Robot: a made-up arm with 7 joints.
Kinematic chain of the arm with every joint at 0, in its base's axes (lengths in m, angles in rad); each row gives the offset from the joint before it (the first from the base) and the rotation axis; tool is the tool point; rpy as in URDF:
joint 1: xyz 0 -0.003 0.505 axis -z
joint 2: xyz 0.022 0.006 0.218 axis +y
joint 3: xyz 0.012 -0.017 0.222 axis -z
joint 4: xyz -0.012 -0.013 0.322 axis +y
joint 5: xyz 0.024 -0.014 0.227 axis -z
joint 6: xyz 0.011 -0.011 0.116 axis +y
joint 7: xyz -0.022 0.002 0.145 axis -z
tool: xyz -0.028 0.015 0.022 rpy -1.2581 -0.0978 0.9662
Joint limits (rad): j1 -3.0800..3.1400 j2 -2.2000..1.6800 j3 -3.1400..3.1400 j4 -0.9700..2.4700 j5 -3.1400..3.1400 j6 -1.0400..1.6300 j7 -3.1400..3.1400
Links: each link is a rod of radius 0.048 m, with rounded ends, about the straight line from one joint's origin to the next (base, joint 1, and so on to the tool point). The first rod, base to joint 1, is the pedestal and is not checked.
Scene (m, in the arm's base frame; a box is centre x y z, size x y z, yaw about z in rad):
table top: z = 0
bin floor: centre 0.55 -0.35 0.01 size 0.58 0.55 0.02 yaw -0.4
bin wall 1: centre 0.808 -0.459 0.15 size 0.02 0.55 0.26 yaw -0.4
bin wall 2: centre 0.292 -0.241 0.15 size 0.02 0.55 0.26 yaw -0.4
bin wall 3: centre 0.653 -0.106 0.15 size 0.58 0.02 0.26 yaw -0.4
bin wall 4: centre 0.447 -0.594 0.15 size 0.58 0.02 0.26 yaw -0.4
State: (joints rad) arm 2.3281 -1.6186 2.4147 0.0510 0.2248 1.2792 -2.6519
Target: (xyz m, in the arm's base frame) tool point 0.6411 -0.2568 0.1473
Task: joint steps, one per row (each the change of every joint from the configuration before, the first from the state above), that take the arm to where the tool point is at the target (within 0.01 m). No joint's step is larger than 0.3 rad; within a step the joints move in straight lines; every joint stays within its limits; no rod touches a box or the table.
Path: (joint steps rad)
1: 0.0858 -0.0535 -0.0650 -0.1459 0.2930 0.0501 0.0619
2: 0.0859 -0.0535 -0.0649 -0.1458 0.2931 0.0501 0.0620
3: 0.0858 -0.0535 -0.0650 -0.1459 0.2930 0.0501 0.0619
4: 0.0858 -0.0535 -0.0650 -0.1458 0.2931 0.0502 0.0619
5: 0.0858 -0.0535 -0.0650 -0.1459 0.2930 0.0501 0.0620
6: 0.0859 -0.0535 -0.0649 -0.1458 0.2931 0.0501 0.0619
7: 0.0858 -0.0535 -0.0650 -0.1459 0.2930 0.0501 0.0619
8: 0.0352 -0.0345 -0.0007 0.0158 -0.2492 0.0000 0.0880
9: 0.0352 -0.0344 -0.0007 0.0159 -0.2493 0.0000 0.0879
10: 0.0351 -0.0345 -0.0007 0.0158 -0.2493 0.0000 0.0880
11: 0.0352 -0.0345 -0.0007 0.0159 -0.2492 0.0000 0.0879
12: 0.0352 -0.0345 -0.0007 0.0158 -0.2493 0.0000 0.0880
13: 0.0352 -0.0345 -0.0007 0.0159 -0.2493 0.0000 0.0879

